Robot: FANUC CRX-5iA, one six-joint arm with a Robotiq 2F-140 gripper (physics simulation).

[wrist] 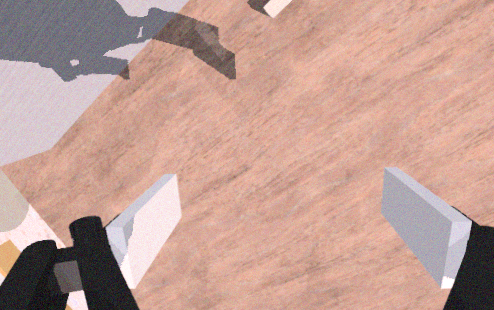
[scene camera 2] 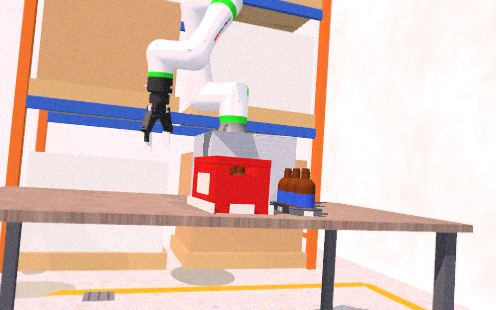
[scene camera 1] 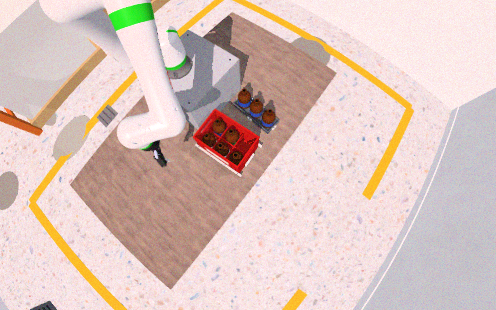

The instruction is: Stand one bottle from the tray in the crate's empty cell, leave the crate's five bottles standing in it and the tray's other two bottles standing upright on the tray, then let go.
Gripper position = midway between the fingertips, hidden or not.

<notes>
I see my gripper (scene camera 2: 156,150).
My gripper also shows in the wrist view (wrist: 278,193).
</notes>
